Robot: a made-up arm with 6 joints.
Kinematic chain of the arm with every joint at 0, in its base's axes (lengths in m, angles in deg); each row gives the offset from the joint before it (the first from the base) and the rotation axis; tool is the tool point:
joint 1: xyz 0 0 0.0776 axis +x
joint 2: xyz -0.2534 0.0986 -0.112 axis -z
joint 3: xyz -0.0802 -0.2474 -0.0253 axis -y
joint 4: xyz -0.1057 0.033 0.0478 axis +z
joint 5: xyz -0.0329 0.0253 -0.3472 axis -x
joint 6: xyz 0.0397 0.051 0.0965 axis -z
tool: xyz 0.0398 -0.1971 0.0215
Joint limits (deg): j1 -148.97..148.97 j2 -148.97..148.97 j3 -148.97..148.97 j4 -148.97..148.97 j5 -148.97..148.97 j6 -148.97..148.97
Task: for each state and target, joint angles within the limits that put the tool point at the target. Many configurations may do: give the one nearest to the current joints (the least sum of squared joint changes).
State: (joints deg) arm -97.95 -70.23 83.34 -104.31 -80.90 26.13
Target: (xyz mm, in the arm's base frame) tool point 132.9 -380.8 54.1
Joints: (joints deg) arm -116.10 -39.27 92.96 -100.21 -80.23 18.86
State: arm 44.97 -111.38 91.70 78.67 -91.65 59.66
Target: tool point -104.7 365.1 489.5
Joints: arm 56.86 -120.11 101.75 84.92 -89.55 54.34
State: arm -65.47 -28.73 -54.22 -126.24 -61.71 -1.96
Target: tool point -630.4 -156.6 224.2
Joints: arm -61.50 -25.22 -63.46 -134.77 -43.69 7.70
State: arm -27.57 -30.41 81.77 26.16 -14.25 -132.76
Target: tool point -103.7 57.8 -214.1
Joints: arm -31.74 -10.41 96.90 25.50 13.41 -133.85
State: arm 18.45 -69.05 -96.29 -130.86 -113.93 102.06
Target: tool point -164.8 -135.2 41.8
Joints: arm 15.96 -110.18 -107.83 -127.73 -99.91 119.29
